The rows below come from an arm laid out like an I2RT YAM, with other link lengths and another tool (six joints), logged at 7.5 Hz.
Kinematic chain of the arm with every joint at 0, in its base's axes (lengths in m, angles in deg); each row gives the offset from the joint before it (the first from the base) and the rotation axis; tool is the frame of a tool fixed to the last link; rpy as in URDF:
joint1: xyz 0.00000 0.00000 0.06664 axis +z
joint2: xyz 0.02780 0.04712 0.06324 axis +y
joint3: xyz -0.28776 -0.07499 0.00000 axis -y
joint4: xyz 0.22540 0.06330 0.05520 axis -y
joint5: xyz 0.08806 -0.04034 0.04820 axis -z
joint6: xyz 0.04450 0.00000 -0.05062 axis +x
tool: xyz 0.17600 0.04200 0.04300 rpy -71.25 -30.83 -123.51
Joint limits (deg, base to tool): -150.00..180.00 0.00..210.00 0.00..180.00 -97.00..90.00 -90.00..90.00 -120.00..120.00
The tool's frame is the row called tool.
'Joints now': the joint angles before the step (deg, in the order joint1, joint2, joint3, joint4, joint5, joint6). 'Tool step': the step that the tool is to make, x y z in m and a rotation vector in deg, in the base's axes. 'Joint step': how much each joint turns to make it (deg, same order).
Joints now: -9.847, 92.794, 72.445, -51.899, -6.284, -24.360
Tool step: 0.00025, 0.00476, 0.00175, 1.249, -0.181, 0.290
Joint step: 0.000, 0.000, 0.001, -0.023, -1.290, 0.109
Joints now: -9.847, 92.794, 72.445, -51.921, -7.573, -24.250
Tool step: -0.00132, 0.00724, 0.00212, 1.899, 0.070, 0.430
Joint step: 0.000, 0.000, 0.000, -0.371, -1.902, 0.152
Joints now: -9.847, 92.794, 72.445, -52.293, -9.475, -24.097
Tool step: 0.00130, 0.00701, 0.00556, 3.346, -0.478, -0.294
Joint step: -0.699, 0.000, 0.000, 0.001, -3.345, 0.633
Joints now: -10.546, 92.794, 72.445, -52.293, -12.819, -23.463
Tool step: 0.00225, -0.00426, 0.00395, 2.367, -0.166, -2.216
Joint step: -1.574, 0.000, 0.000, 0.022, -2.054, 1.355
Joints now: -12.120, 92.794, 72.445, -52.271, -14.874, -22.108
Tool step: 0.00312, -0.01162, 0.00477, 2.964, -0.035, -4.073
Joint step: -2.667, 0.000, 0.001, -0.022, -2.339, 2.295
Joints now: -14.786, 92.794, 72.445, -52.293, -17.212, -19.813
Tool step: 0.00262, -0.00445, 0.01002, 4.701, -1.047, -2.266
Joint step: -2.863, 0.000, 0.001, 0.000, -4.765, 0.918
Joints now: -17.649, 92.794, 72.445, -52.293, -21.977, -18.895
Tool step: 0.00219, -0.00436, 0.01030, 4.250, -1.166, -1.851
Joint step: -2.579, -0.001, 0.001, 0.000, -4.415, 0.677
